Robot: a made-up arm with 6 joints.
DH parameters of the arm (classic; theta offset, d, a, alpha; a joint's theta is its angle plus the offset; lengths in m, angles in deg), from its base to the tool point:
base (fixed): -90 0.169 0 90
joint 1: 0 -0.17 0.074 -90
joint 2: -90 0.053 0.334 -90
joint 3: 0 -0.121 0.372 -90
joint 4: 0 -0.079 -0.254 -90
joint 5: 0 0.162 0.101 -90
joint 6: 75.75 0 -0.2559 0
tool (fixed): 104.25 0.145 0 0
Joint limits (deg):
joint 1: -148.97..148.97
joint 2: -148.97..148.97
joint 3: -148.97..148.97
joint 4: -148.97..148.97
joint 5: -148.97..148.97
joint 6: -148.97..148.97
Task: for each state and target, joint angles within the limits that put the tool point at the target. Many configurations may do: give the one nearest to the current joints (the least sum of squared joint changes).
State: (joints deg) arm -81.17 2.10 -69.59 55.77 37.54 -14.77
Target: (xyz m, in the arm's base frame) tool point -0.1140 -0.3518 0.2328
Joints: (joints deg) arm -123.49 18.11 -38.28 28.18 24.45 19.57
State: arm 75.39 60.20 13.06 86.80 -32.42 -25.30
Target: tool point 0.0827 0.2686 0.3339
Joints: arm 103.00 61.75 -28.87 71.91 -20.03 -19.28
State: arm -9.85 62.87 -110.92 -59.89 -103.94 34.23
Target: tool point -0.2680 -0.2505 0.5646
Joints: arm -45.06 82.56 -148.97 -46.25 -83.94 38.97
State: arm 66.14 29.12 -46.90 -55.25 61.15 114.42
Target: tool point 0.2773 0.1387 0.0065
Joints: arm 76.89 -0.90 -94.15 -17.57 77.67 130.57
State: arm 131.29 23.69 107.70 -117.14 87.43 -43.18
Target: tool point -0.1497 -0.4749 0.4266
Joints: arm 146.18 45.29 113.75 -98.41 100.72 -67.30
